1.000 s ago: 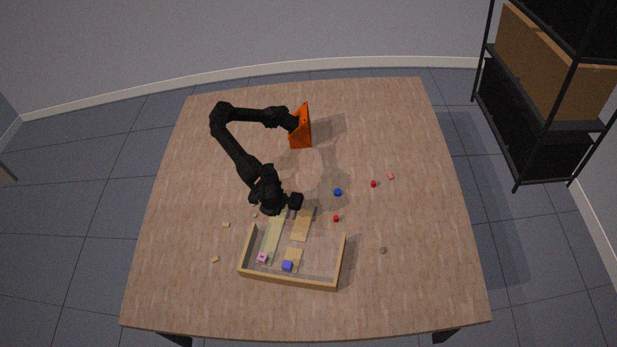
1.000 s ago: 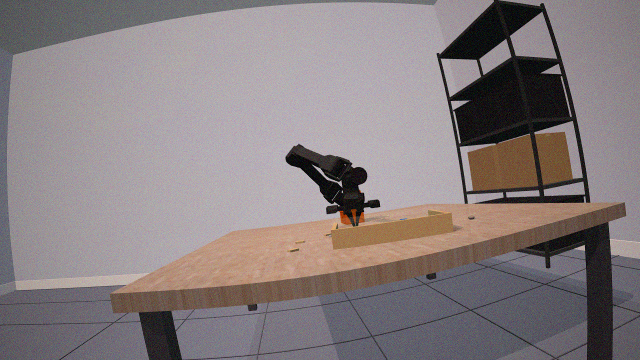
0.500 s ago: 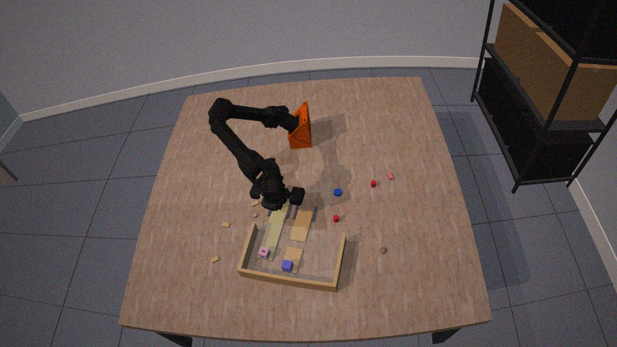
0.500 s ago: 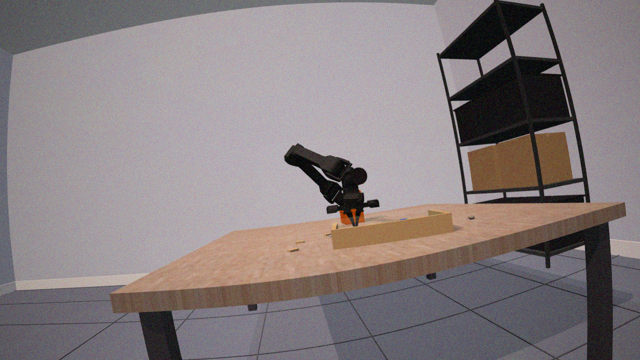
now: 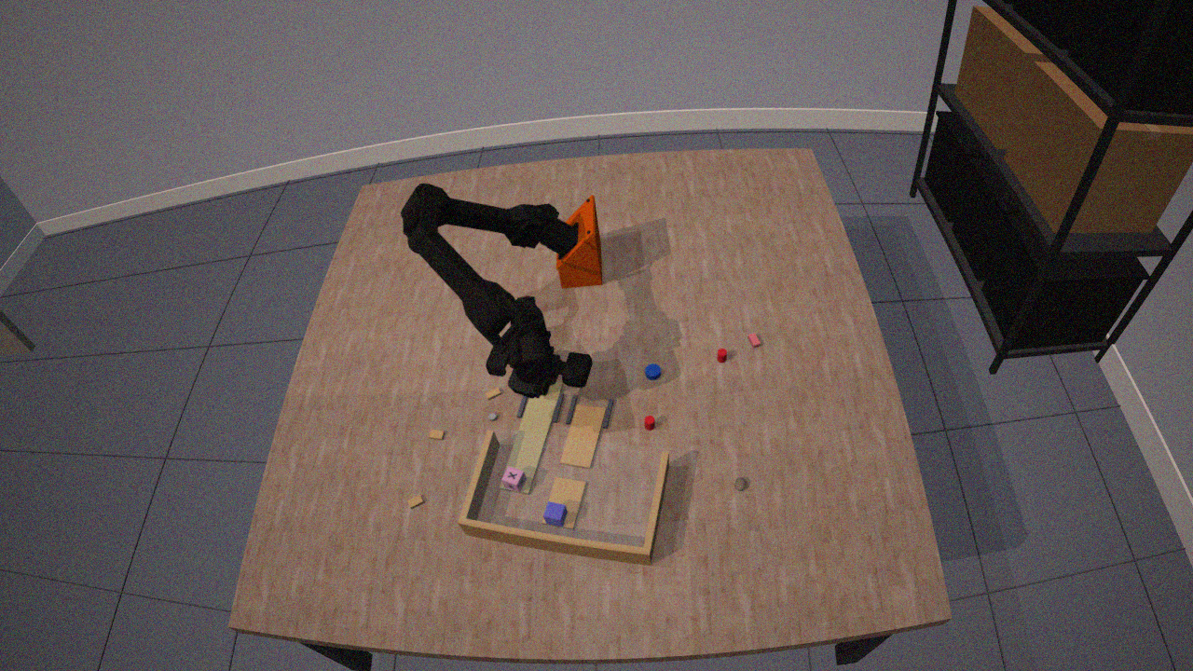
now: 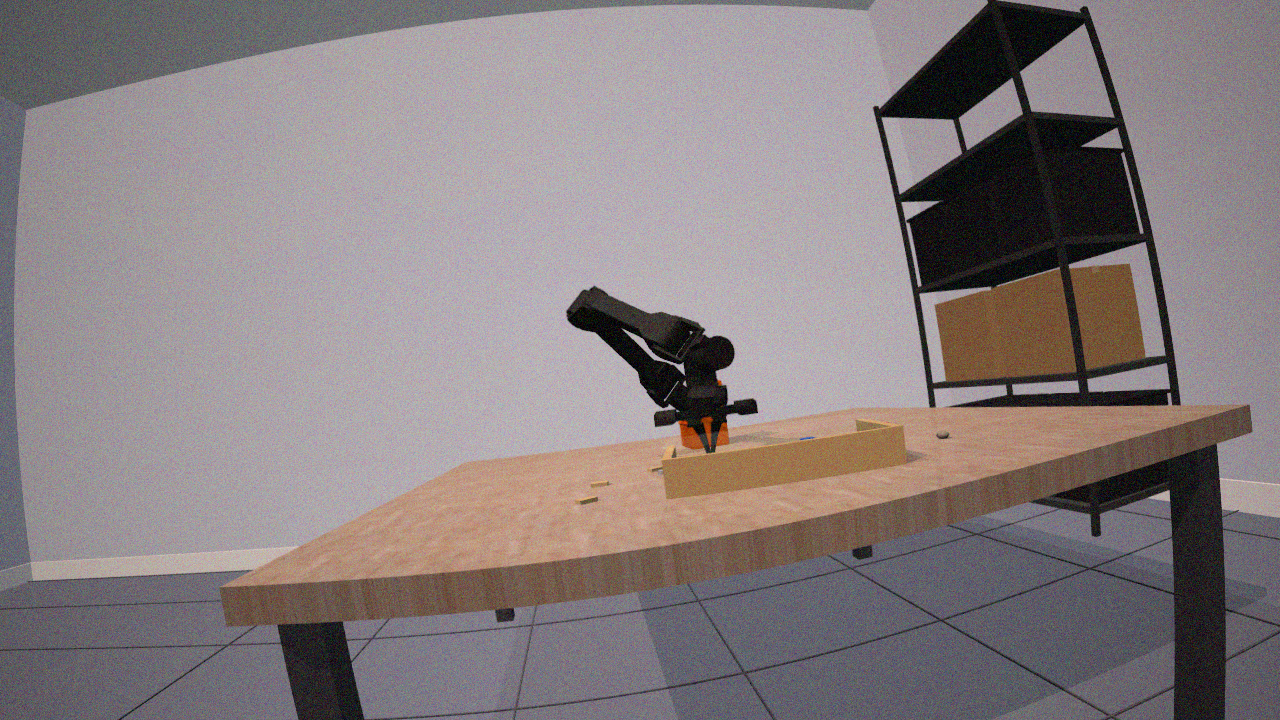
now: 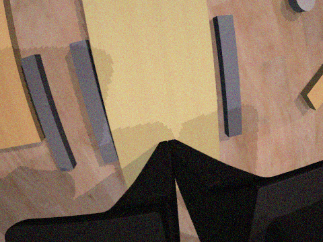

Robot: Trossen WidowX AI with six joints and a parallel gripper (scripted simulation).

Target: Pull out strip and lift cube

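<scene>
My gripper tip is now 90 mm short of the strip and 20 mm to the left of it. Round my gripper tip: small grey disc 50 mm ahead, 100 mm to the right; grey pebble 220 mm ahead, 350 mm to the left; blue disc 40 mm behind, 200 mm to the left.
</scene>
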